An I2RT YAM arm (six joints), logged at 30 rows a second.
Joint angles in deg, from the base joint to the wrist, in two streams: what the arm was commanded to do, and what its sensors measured. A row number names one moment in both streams.
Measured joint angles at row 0: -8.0, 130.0, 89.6, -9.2, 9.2, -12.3
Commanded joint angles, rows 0 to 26: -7.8, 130.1, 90.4, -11.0, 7.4, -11.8; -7.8, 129.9, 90.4, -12.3, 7.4, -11.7; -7.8, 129.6, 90.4, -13.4, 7.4, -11.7; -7.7, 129.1, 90.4, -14.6, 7.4, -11.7; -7.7, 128.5, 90.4, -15.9, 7.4, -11.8; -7.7, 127.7, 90.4, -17.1, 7.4, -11.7; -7.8, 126.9, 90.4, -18.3, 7.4, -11.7; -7.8, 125.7, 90.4, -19.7, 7.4, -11.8; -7.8, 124.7, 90.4, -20.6, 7.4, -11.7; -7.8, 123.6, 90.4, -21.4, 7.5, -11.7; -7.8, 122.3, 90.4, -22.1, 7.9, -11.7; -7.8, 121.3, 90.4, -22.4, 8.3, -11.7; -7.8, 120.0, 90.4, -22.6, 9.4, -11.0; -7.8, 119.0, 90.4, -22.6, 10.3, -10.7; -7.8, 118.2, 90.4, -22.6, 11.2, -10.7; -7.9, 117.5, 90.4, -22.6, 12.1, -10.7; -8.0, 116.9, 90.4, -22.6, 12.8, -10.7; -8.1, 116.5, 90.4, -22.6, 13.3, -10.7; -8.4, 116.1, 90.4, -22.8, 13.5, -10.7; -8.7, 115.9, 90.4, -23.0, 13.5, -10.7; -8.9, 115.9, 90.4, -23.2, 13.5, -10.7; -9.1, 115.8, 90.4, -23.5, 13.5, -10.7; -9.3, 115.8, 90.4, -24.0, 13.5, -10.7; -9.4, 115.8, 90.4, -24.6, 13.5, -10.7; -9.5, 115.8, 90.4, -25.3, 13.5, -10.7; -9.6, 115.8, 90.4, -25.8, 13.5, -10.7; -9.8, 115.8, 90.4, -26.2, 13.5, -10.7
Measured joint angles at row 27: -9.2, 116.6, 90.0, -25.3, 12.3, -11.6
